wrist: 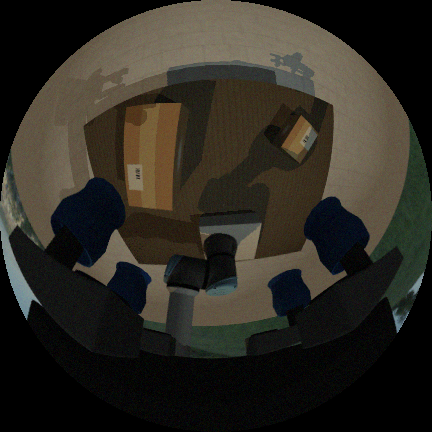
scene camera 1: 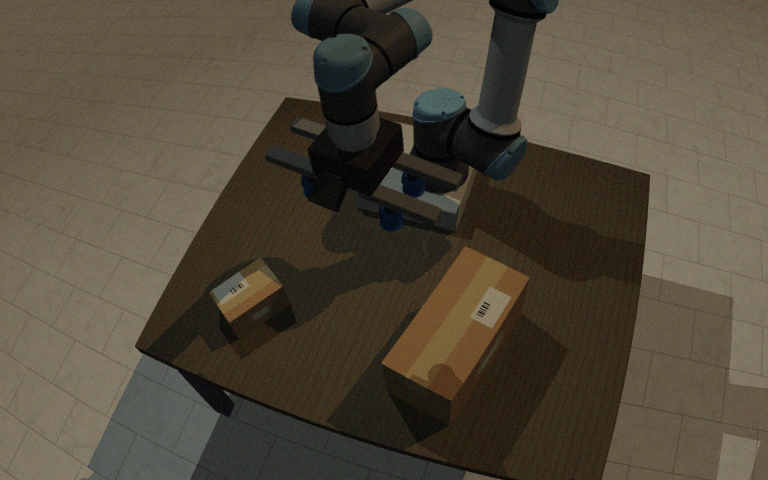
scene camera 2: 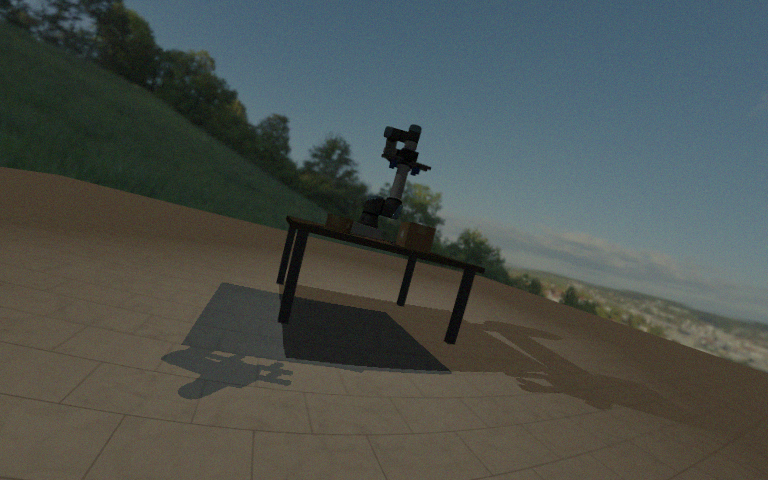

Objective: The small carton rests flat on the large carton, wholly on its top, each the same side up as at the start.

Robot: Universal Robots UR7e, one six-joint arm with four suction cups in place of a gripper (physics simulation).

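Frame: origin at the arm's base, x ahead, y left, z up, level; metres.
Seen in the pictures: hand, tool point: [wrist: 214,258] [scene camera 2: 403,170]; arm's base, link origin: [wrist: 219,244] [scene camera 2: 366,226].
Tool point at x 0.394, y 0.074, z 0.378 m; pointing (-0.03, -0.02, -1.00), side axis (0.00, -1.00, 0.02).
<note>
Offsets run from my tool point to a thing's top centre.
The small carton {dx +0.105, dy -0.292, dz -0.365 m} [scene camera 1: 266,288] [scene camera 2: 338,222] [wrist: 301,135] stands on the table, with a tape strip and a barcode label on its top. The large carton {dx -0.006, dy +0.168, dz -0.294 m} [scene camera 1: 447,328] [scene camera 2: 416,236] [wrist: 156,150] stands apart from it on the table, also with tape and a barcode label on top. My gripper [scene camera 1: 356,198] [scene camera 2: 404,166] [wrist: 212,257], four blue suction cups on dark bars, hangs high above the table near the arm's base. Nothing is on the cups, so it is open. It is apart from both cartons. One cup is hidden in the first scene view.
The table [scene camera 1: 328,350] [scene camera 2: 441,260] [wrist: 235,115] bears both cartons and the arm's pale base [scene camera 1: 447,217] [scene camera 2: 365,229] [wrist: 250,242]. The arm's lower joints stand close beside the gripper in the first scene view. Shadows lie across the table top.
</note>
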